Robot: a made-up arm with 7 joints. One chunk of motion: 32 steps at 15 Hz.
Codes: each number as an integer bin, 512 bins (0 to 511) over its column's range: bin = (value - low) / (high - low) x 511, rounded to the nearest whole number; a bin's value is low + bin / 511 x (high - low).
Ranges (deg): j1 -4..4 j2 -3..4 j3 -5..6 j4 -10..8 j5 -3..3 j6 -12..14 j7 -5..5
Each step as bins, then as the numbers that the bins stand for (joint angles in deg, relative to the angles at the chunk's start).
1 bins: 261 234 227 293 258 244 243
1 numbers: 0.09 0.21 -0.11 0.32 0.03 0.41 -0.24
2 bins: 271 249 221 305 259 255 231
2 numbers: 0.24 0.41 -0.24 0.74 0.04 0.97 -0.48
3 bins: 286 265 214 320 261 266 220
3 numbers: 0.48 0.63 -0.39 1.27 0.06 1.53 -0.69
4 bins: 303 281 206 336 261 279 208
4 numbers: 0.74 0.85 -0.57 1.84 0.06 2.20 -0.93
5 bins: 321 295 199 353 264 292 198
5 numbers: 1.03 1.04 -0.72 2.43 0.10 2.86 -1.13
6 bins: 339 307 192 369 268 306 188
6 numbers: 1.31 1.21 -0.87 3.00 0.15 3.57 -1.32
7 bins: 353 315 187 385 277 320 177
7 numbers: 1.53 1.32 -0.97 3.56 0.25 4.28 -1.54
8 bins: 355 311 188 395 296 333 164
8 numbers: 1.56 1.26 -0.95 3.91 0.48 4.94 -1.79
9 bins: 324 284 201 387 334 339 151
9 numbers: 1.07 0.89 -0.67 3.63 0.92 5.25 -2.05
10 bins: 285 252 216 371 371 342 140
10 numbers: 0.46 0.45 -0.35 3.07 1.36 5.40 -2.26
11 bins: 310 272 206 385 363 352 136
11 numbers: 0.85 0.73 -0.57 3.56 1.26 5.91 -2.34
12 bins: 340 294 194 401 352 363 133
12 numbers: 1.32 1.03 -0.82 4.13 1.13 6.47 -2.40
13 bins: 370 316 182 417 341 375 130
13 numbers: 1.79 1.33 -1.08 4.69 1.00 7.08 -2.46
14 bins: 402 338 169 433 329 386 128
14 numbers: 2.29 1.63 -1.36 5.25 0.86 7.64 -2.50
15 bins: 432 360 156 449 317 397 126
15 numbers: 2.76 1.93 -1.64 5.82 0.72 8.20 -2.53
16 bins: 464 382 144 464 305 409 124
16 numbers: 3.26 2.23 -1.90 6.34 0.58 8.81 -2.57
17 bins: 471 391 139 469 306 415 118
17 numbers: 3.37 2.36 -2.01 6.52 0.59 9.12 -2.69
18 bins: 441 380 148 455 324 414 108
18 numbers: 2.90 2.21 -1.81 6.03 0.80 9.06 -2.89
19 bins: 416 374 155 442 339 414 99
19 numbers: 2.51 2.12 -1.66 5.57 0.98 9.06 -3.06
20 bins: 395 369 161 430 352 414 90
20 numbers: 2.18 2.05 -1.53 5.15 1.13 9.06 -3.24
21 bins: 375 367 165 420 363 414 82
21 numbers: 1.87 2.03 -1.45 4.79 1.26 9.06 -3.40
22 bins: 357 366 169 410 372 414 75
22 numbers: 1.59 2.01 -1.36 4.44 1.37 9.06 -3.53
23 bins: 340 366 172 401 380 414 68
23 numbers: 1.32 2.01 -1.30 4.13 1.46 9.06 -3.67
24 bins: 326 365 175 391 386 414 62
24 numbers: 1.10 2.00 -1.23 3.77 1.53 9.06 -3.79
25 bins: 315 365 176 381 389 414 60
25 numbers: 0.93 2.00 -1.21 3.42 1.57 9.06 -3.83
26 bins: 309 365 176 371 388 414 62
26 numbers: 0.84 2.00 -1.21 3.07 1.56 9.06 -3.79
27 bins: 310 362 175 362 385 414 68
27 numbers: 0.85 1.96 -1.23 2.75 1.52 9.06 -3.67
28 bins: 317 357 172 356 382 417 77
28 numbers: 0.96 1.89 -1.30 2.54 1.49 9.22 -3.49
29 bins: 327 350 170 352 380 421 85
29 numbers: 1.12 1.79 -1.34 2.40 1.46 9.42 -3.34
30 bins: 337 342 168 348 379 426 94
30 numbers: 1.28 1.68 -1.38 2.26 1.45 9.68 -3.16
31 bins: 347 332 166 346 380 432 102
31 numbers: 1.43 1.55 -1.43 2.19 1.46 9.98 -3.00
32 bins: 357 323 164 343 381 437 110
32 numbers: 1.59 1.42 -1.47 2.08 1.47 10.23 -2.85
